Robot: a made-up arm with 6 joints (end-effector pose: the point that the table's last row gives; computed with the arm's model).
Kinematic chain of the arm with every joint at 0, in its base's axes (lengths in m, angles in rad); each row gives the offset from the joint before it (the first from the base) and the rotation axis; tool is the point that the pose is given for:
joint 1: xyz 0 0 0.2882 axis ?
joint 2: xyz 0 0 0 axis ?
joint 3: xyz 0 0 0.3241 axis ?
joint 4: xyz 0 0 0 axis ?
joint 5: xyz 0.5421 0 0 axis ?
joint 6: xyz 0 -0.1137 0 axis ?
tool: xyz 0 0 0
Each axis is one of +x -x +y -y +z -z.
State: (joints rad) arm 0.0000 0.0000 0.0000 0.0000 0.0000 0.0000
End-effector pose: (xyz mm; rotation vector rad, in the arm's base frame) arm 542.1 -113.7 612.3 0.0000 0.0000 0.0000
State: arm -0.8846 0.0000 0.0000 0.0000 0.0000 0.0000
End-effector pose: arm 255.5 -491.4 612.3 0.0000 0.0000 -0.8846
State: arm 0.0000 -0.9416 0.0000 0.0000 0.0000 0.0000
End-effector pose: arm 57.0 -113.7 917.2 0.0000 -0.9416 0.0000
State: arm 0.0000 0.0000 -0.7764 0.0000 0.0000 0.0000
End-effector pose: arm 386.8 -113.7 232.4 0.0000 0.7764 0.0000
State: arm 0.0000 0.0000 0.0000 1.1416 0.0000 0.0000
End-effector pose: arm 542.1 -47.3 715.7 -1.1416 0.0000 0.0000
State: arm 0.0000 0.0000 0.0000 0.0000 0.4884 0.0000
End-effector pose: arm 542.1 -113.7 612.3 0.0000 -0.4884 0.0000
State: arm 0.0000 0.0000 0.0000 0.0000 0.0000 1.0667
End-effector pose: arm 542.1 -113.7 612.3 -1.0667 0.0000 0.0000
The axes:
joint 1: +z
joint 2: +y
joint 3: -y
joint 4: -x
joint 5: -y
joint 6: -x

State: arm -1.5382 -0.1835 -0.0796 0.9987 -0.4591 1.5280
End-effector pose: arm -46.2 -471.9 758.2 -1.4499 2.1856 -0.5634
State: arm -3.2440 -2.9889 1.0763 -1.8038 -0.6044 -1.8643
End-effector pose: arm 459.3 -73.6 -397.9 0.2359 0.8499 -0.8958
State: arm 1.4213 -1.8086 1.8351 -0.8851 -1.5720 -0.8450
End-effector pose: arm -52.8 -834.0 28.1 0.8671 -1.6771 2.2672
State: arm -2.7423 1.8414 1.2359 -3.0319 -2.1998 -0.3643
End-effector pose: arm -647.9 -396.1 -117.2 0.7147 -1.4460 0.5721
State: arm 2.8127 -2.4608 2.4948 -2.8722 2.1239 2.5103
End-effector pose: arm 61.9 -136.9 -497.1 -2.4291 -0.0345 -0.4270
